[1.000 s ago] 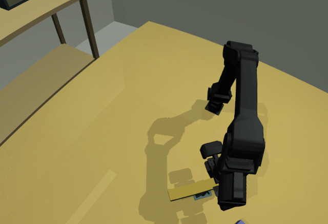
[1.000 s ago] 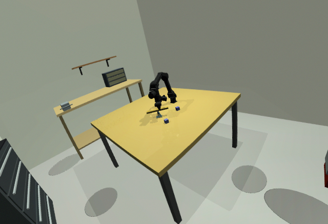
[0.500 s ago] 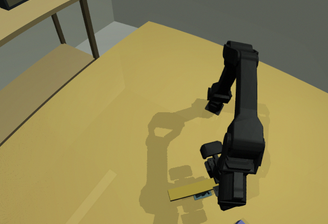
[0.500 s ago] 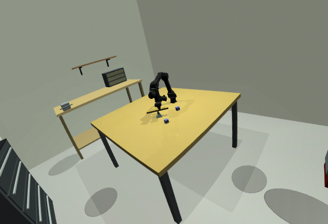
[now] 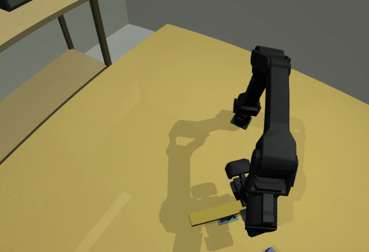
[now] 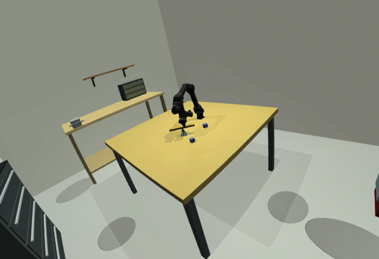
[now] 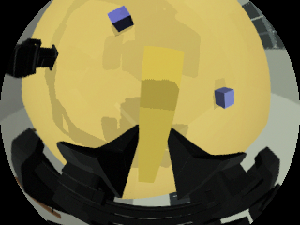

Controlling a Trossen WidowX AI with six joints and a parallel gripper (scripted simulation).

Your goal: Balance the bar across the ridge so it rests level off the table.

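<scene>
My gripper tip is 20 mm to the left of the yellow bar and 20 mm short of it.
</scene>
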